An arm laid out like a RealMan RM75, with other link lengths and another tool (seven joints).
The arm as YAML. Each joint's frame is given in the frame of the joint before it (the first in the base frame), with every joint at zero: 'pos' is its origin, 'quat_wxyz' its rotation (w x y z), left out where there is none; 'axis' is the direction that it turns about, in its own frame. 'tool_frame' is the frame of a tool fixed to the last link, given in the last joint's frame.
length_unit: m
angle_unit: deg
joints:
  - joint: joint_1
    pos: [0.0, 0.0, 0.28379]
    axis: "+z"
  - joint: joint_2
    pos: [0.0, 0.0, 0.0]
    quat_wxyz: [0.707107, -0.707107, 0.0, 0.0]
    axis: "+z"
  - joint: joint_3
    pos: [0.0, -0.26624, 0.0]
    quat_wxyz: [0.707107, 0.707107, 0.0, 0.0]
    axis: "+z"
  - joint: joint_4
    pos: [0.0, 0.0, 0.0]
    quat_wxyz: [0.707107, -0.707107, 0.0, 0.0]
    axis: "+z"
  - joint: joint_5
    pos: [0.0, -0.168, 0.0]
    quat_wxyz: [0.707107, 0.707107, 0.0, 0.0]
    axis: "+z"
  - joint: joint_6
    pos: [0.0, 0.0, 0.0]
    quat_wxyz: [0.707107, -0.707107, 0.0, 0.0]
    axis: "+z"
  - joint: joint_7
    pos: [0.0, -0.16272, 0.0]
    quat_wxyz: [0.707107, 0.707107, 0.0, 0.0]
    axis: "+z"
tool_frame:
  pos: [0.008, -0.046, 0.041]
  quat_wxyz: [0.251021, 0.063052, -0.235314, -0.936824]
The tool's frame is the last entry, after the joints.
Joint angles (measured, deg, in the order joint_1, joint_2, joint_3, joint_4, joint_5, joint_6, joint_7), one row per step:
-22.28, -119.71, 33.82, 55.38, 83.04, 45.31, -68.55
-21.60, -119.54, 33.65, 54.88, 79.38, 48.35, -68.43
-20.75, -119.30, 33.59, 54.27, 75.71, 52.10, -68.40
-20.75, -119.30, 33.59, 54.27, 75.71, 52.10, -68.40
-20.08, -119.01, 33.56, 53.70, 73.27, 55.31, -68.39
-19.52, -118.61, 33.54, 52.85, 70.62, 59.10, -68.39
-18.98, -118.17, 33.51, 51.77, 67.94, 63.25, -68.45
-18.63, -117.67, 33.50, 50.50, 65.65, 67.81, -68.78
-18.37, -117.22, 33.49, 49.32, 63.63, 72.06, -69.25
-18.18, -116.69, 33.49, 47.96, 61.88, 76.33, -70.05
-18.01, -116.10, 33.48, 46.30, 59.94, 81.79, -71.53
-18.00, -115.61, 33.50, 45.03, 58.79, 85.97, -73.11
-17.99, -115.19, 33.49, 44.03, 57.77, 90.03, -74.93
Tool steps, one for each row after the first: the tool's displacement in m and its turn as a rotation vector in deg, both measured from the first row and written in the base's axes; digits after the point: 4 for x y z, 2 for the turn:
0.0048, -0.0039, 0.0020, 0.71, -2.84, -2.82
0.0109, -0.0090, 0.0038, 1.17, -5.60, -6.16
0.0109, -0.0090, 0.0038, 1.17, -5.60, -6.16
0.0160, -0.0133, 0.0050, 1.25, -7.33, -8.89
0.0231, -0.0178, 0.0064, 1.25, -9.18, -12.21
0.0306, -0.0231, 0.0077, 1.19, -11.11, -15.80
0.0398, -0.0283, 0.0080, 0.70, -13.02, -19.75
0.0486, -0.0336, 0.0086, 0.23, -14.79, -23.48
0.0568, -0.0392, 0.0087, -0.51, -16.69, -27.12
0.0675, -0.0470, 0.0081, -1.73, -19.31, -31.76
0.0760, -0.0528, 0.0070, -3.13, -21.45, -35.30
0.0846, -0.0592, 0.0061, -4.64, -23.53, -38.79

